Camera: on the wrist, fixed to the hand. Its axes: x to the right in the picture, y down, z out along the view.
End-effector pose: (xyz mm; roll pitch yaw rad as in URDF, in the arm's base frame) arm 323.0 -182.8 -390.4 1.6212 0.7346 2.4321
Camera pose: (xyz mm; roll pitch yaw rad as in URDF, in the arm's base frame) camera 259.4 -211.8 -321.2 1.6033 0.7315 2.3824
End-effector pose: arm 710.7 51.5 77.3 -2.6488 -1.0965 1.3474
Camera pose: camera 792.0 -3.0 67.7 -2.6581 -1.0619 1.3754
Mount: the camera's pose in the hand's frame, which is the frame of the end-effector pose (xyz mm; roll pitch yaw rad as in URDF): -24.6 67.8 -66.9 0.0153 -0.0368 0.0043
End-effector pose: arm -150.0 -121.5 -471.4 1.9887 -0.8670 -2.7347
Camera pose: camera -59.7 -119.2 -432.5 2.0450 -0.8553 -2.7886
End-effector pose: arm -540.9 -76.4 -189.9 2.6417 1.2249 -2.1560
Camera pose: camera -606.6 -125.8 -135.8 2.5919 1.2544 -2.2249
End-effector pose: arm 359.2 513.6 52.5 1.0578 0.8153 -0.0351
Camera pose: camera 364.6 605.0 88.4 1.0424 0.7930 -0.0778
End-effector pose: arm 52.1 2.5 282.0 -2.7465 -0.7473 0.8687
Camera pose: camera 92.2 -86.8 291.4 -2.7401 -0.7116 0.8822
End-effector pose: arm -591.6 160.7 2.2 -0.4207 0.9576 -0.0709
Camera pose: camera -675.7 201.3 -28.8 -0.3798 0.9255 -0.0394
